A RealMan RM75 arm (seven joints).
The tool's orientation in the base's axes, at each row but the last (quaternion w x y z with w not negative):
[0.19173 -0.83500 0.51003 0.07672]
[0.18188 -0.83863 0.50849 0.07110]
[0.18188 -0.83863 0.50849 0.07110]
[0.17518 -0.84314 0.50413 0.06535]
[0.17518 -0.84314 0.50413 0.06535]
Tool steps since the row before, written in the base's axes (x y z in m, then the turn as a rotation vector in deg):
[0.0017 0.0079 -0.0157 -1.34 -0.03 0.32]
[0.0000 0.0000 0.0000 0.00 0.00 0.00]
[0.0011 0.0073 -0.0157 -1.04 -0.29 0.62]
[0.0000 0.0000 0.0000 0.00 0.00 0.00]
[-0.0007 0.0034 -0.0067 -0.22 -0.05 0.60]
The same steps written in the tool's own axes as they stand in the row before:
[-0.0006 -0.0009 0.0176 -0.71 1.12 -0.40]
[0.0000 0.0000 0.0000 0.00 0.00 0.00]
[-0.0007 -0.0004 0.0173 -0.44 0.89 -0.75]
[0.0000 0.0000 0.0000 0.00 0.00 0.00]
[-0.0012 0.0007 0.0074 -0.24 0.08 -0.59]

